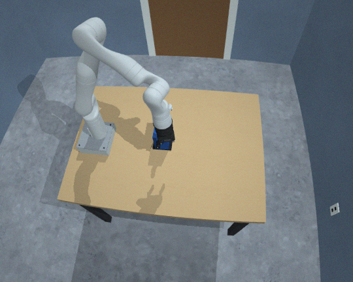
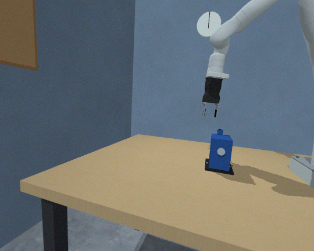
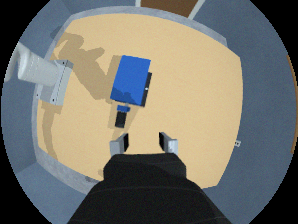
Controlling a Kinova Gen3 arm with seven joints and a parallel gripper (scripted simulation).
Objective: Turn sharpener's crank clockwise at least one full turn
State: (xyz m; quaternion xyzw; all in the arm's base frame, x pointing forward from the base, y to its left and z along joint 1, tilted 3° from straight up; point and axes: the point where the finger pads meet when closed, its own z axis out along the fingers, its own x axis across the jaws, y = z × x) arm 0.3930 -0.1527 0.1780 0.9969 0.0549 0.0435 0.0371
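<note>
Right now my hand is 8 cm above the dark crank handle, 5 cm past it and 2 cm to the right of it.
</note>
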